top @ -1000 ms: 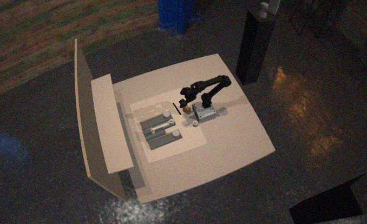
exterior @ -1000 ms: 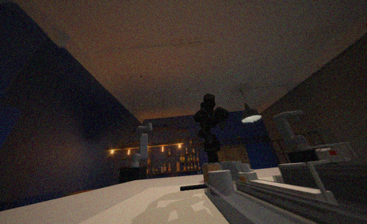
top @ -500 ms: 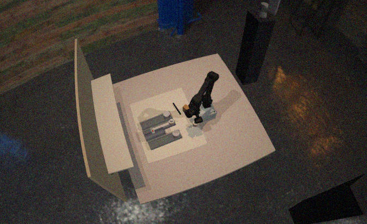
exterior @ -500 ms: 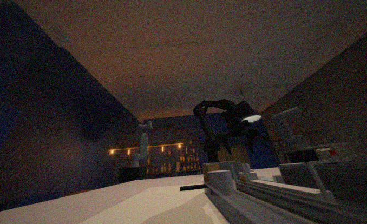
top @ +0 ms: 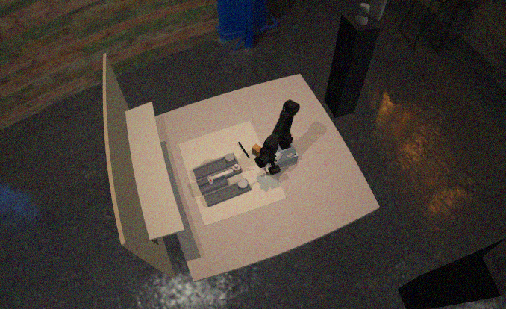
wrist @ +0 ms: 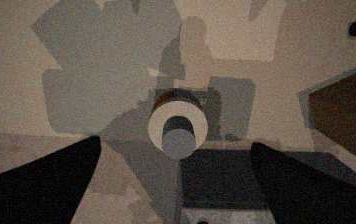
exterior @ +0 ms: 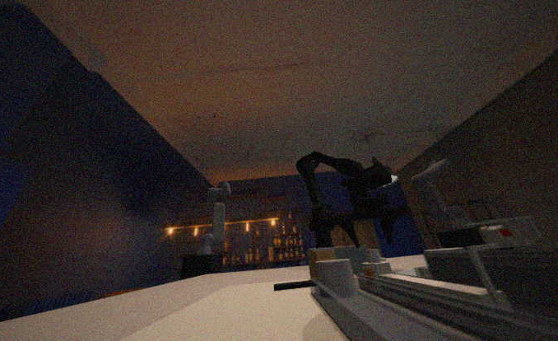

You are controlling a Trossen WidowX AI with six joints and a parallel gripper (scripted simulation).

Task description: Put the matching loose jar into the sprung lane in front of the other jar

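The thin black stick lies 100 mm ahead of my gripper tip, 210 mm to the right of it and 60 mm below it. Round my gripper tip: red mark: 370 mm ahead, 30 mm to the right; then grey lane unit: 340 mm ahead, 40 mm to the right, 50 mm below.
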